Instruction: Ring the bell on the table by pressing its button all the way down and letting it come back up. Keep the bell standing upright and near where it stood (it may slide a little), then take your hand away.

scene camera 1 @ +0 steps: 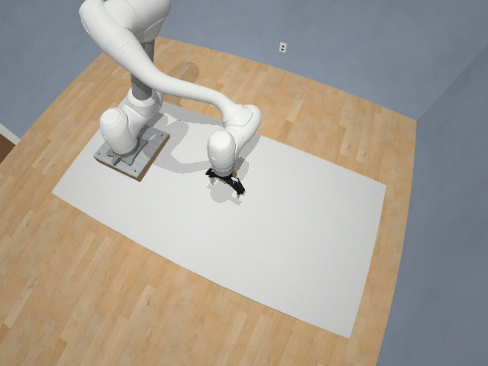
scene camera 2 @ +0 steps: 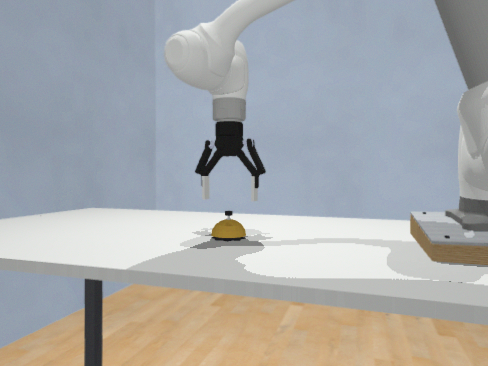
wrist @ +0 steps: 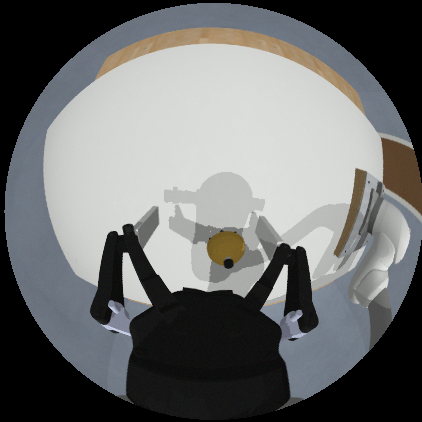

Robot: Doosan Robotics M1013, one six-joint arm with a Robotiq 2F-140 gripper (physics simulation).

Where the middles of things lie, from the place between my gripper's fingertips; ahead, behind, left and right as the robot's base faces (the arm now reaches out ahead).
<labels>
I see my gripper 100 mm to the right of the yellow dome bell point(wrist: 225, 244), 50 mm above it and 30 mm past it.
</labels>
